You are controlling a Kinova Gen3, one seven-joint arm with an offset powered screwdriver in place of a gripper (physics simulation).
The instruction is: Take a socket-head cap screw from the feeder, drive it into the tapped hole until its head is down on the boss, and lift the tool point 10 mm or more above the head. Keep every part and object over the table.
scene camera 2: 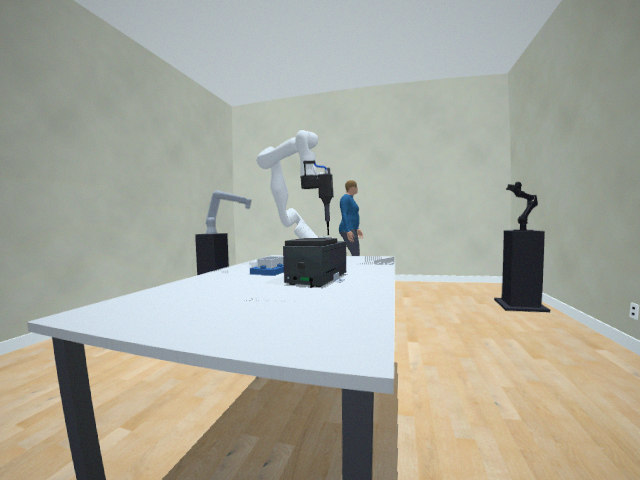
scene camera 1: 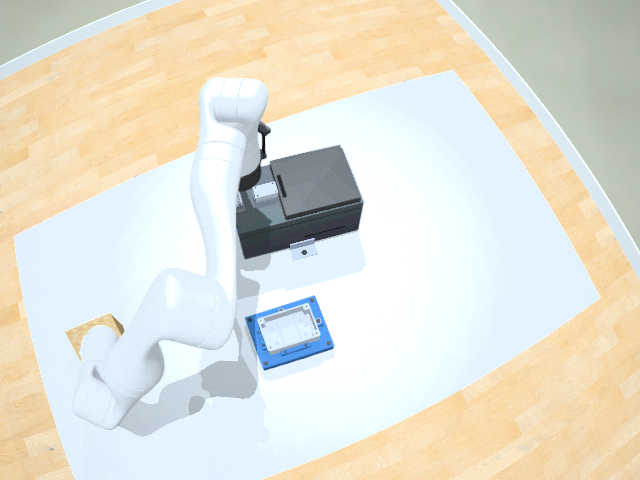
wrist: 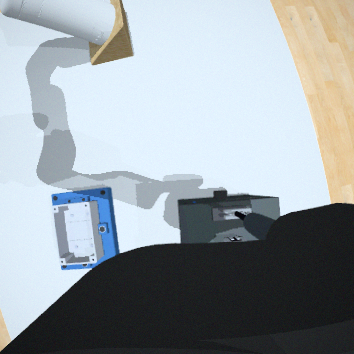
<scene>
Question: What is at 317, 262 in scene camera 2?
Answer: A dark feeder.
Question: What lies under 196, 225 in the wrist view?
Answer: A dark feeder.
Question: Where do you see a blue fixture plate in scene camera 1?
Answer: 319, 346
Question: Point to a blue fixture plate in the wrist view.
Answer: At 104, 201
</scene>
